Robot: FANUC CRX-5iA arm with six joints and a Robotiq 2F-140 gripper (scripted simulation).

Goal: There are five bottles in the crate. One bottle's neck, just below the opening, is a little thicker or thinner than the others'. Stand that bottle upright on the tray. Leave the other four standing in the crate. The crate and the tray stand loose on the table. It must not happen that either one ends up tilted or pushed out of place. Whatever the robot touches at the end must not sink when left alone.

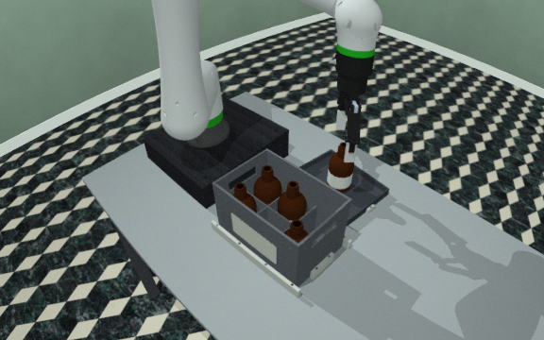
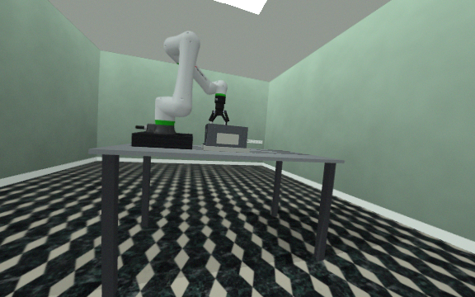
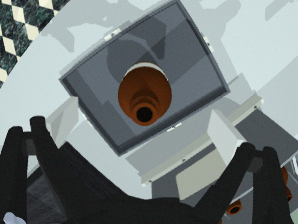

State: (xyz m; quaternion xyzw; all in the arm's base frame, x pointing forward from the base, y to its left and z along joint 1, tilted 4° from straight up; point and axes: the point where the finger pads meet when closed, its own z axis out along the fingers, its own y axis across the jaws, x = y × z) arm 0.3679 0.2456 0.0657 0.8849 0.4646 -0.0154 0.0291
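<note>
Right now the brown bottle is 9 cm below my hand. From my hand the other things lie so: glass bottle: 23 cm to the right, 8 cm below, 4 cm behind; then crate: 26 cm to the right, 9 cm below, 6 cm ahead; then dark grey tray: 16 cm below.
</note>
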